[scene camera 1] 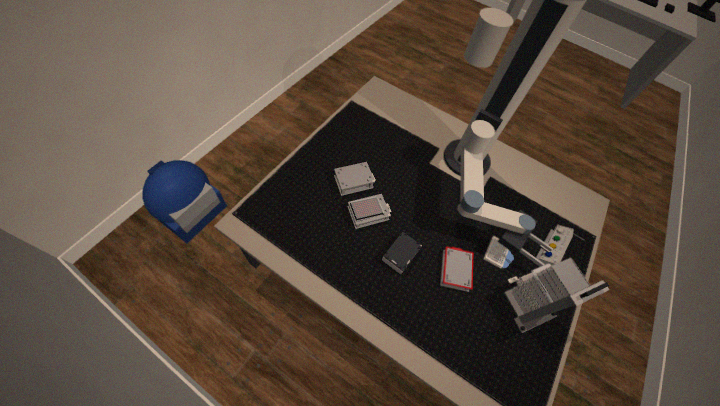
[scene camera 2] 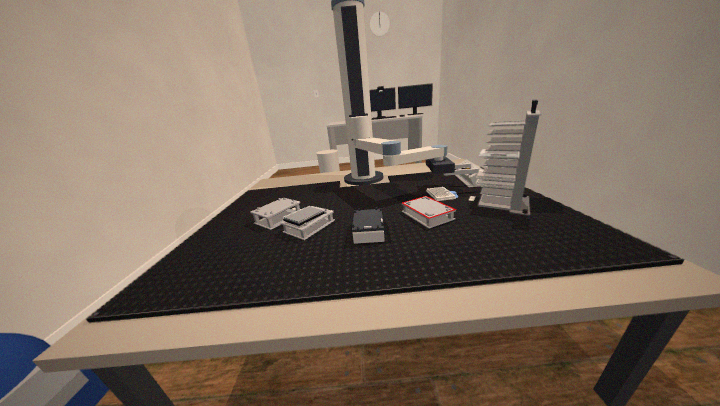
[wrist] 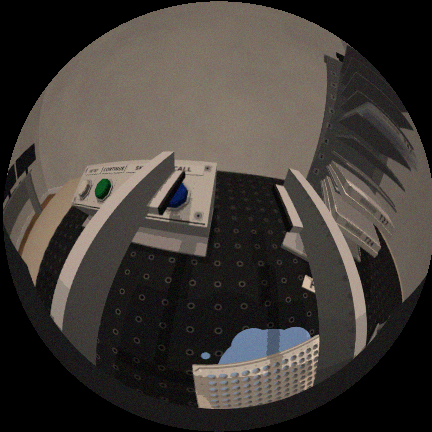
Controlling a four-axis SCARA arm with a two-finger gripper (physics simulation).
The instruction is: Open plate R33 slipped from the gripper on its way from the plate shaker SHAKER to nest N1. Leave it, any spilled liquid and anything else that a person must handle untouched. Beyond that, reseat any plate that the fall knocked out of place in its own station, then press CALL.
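Frame: origin at the arm's base, x ahead, y left, z up, level; centimetres.
Seen in the pictures: gripper, between the fingertips: (scene camera 1: 547, 257) (scene camera 2: 474, 168) (wrist: 230, 168); arm's base, origin of its link: (scene camera 2: 363, 178).
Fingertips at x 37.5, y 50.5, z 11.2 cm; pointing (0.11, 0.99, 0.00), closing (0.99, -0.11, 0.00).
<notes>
Pixels of each thing's top centre, then the offset from my fingertips to it. "pt": a spot on its surface instead.
- blue CALL button, centre of its top: (wrist: 172, 183) (scene camera 1: 550, 253) dx -4.7, dy +1.4, dz -2.4 cm
- Open plate R33, centre of its top: (wrist: 272, 387) (scene camera 1: 498, 251) (scene camera 2: 440, 192) dx +4.3, dy -17.1, dz -8.5 cm
- blue liquid, centre of its top: (wrist: 251, 344) (scene camera 1: 509, 257) dx +2.9, dy -11.1, dz -9.8 cm
- plate with pinkish wells, centre of its top: (scene camera 2: 303, 211) (scene camera 1: 367, 206) dx +23.3, dy -75.3, dz -3.1 cm
- light station, a spot on its surface: (scene camera 2: 307, 230) pt dx +26.3, dy -74.6, dz -9.4 cm
- button panel, centre of its top: (wrist: 122, 165) (scene camera 1: 562, 243) (scene camera 2: 470, 164) dx -11.9, dy +4.4, dz -1.5 cm
- red-edged nest, centre of its top: (scene camera 2: 427, 204) (scene camera 1: 459, 266) dx +23.1, dy -29.0, dz -5.3 cm
- white nest, centre of its top: (scene camera 2: 275, 204) (scene camera 1: 354, 173) dx +12.1, dy -89.7, dz -3.2 cm
- small white tag, a spot on its surface: (scene camera 2: 471, 198) (scene camera 1: 512, 279) pt dx +12.0, dy -6.4, dz -9.7 cm
My gripper (scene camera 1: 548, 257) (wrist: 230, 168) is shut to its narrow stance, with a gap and no plate between its fingers. Its left finger in the wrist view partly covers the blue CALL button (scene camera 1: 548, 254) (wrist: 179, 196) and hides SKIP; contact cannot be told. Open plate R33 (scene camera 1: 497, 251) (scene camera 2: 440, 193) (wrist: 257, 385) lies on the mat beside blue liquid (scene camera 1: 509, 259) (scene camera 2: 454, 194) (wrist: 265, 346). A plate with pinkish wells (scene camera 1: 367, 207) (scene camera 2: 304, 215) rests on a light station (scene camera 1: 372, 222) (scene camera 2: 307, 230); its exact seating cannot be told. A dark station, possibly SHAKER (scene camera 1: 403, 250) (scene camera 2: 368, 220), holds no visible plate.
The button panel (scene camera 1: 564, 236) (wrist: 200, 216) stands by the plate tower (scene camera 2: 524, 161) (wrist: 326, 105), which holds several plates. A red-edged nest (scene camera 1: 458, 268) (scene camera 2: 428, 206) and a white nest (scene camera 1: 354, 175) (scene camera 2: 276, 207) stand on the mat. A small white tag (scene camera 1: 512, 279) (scene camera 2: 471, 198) lies near the tower.
</notes>
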